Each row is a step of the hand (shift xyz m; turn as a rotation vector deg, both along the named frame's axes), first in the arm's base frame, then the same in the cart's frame.
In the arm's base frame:
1: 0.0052 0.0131 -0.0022 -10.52 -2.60 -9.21
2: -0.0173 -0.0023 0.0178 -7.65 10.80 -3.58
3: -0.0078 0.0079 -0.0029 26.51 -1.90 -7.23
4: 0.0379 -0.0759 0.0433 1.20 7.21 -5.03
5: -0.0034 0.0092 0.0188 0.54 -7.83 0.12
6: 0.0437 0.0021 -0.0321 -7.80 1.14 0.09
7: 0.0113 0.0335 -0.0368 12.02 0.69 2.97
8: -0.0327 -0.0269 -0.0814 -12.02 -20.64 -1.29
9: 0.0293 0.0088 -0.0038 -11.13 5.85 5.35
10: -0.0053 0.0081 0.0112 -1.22 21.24 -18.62
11: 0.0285 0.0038 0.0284 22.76 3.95 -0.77
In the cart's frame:
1: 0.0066 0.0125 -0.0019 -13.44 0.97 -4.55
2: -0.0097 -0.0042 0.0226 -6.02 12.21 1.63
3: -0.0065 0.0093 0.0018 21.07 -3.46 -17.40
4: 0.0345 -0.0881 0.0112 0.75 7.98 -3.81
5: 0.0056 0.0049 0.0198 -1.08 -7.64 -1.42
6: 0.0285 0.0041 -0.0460 -6.82 2.06 3.38
7: 0.0038 0.0395 -0.0321 12.14 -1.54 -1.99
8: -0.0648 -0.0027 -0.0649 -15.65 -18.09 0.17
9: 0.0271 0.0057 -0.0136 -6.96 5.78 10.24
10: 0.0009 0.0058 0.0136 -3.48 24.99 -12.75
11: 0.0370 -0.0066 0.0149 21.22 1.13 -9.10

